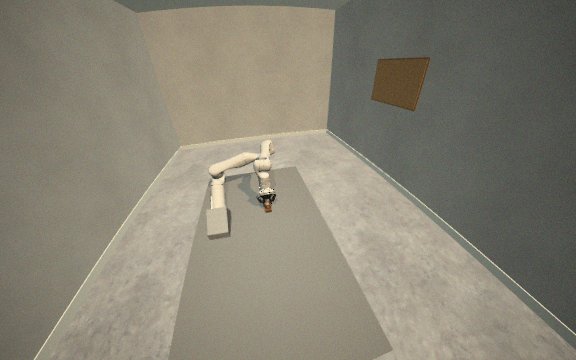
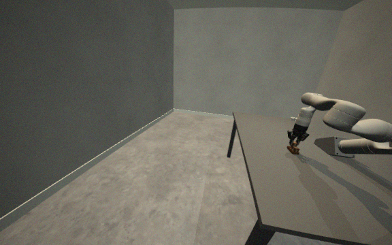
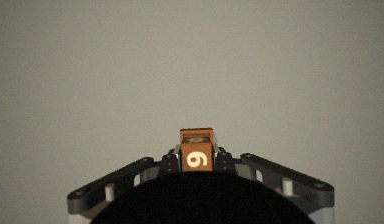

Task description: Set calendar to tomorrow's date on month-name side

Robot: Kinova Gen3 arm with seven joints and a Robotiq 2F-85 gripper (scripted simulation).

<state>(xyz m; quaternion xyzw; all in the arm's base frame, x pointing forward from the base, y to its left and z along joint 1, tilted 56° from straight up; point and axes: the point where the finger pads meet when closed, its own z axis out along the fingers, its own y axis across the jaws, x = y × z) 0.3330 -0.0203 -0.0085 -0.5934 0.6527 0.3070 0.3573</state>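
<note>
Right now the orange tray is 50 mm below my hand and 20 mm to the left of it. Round my hand: digit cube: 10 mm below.
</note>
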